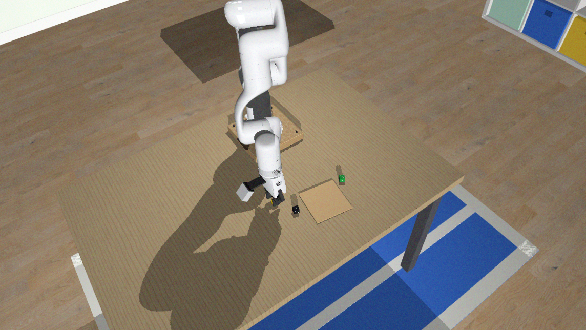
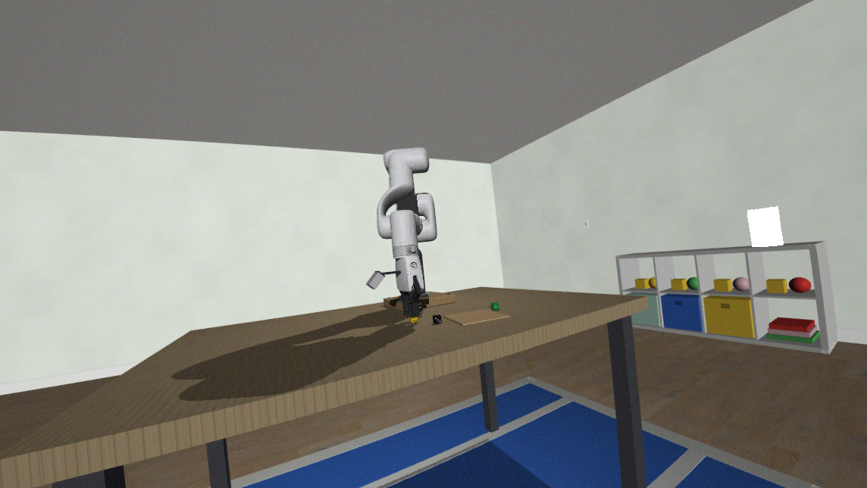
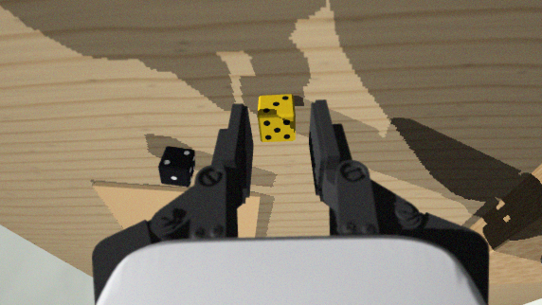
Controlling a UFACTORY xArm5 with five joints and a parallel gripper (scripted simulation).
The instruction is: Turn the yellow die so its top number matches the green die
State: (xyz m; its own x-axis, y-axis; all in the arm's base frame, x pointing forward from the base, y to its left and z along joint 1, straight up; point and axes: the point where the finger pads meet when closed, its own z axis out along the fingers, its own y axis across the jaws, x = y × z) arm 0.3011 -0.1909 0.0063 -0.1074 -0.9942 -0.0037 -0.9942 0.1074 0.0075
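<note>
The yellow die is 3 cm below my hand. Round my hand: tan mat 12 cm ahead, 14 cm to the left, 4 cm below; then green die 9 cm ahead, 25 cm to the left, 3 cm below; then black die 8 cm ahead, 3 cm to the left, 3 cm below.
</note>
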